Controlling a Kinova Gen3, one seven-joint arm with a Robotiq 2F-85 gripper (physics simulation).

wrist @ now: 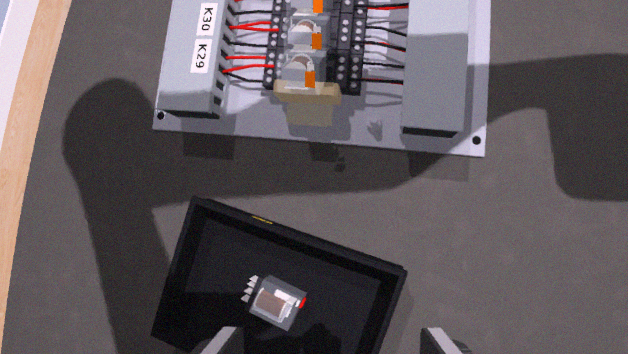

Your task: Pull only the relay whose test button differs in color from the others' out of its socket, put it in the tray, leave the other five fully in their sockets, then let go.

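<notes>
A clear relay with a red test button lies on its side in the black tray, its metal pins pointing left. My gripper is open at the bottom of the view, its fingers wide apart over the near part of the tray, with no relay between them. At the top, other relays with orange test buttons stand in the black socket row. The upper part of the row is cut off by the view's edge, so not all the sockets show.
The grey panel carries a left wire duct labelled K30 and K29, a right duct, and a beige end stop below the lowest relay. A wooden edge runs along the left. Arm shadows fall across the dark mat.
</notes>
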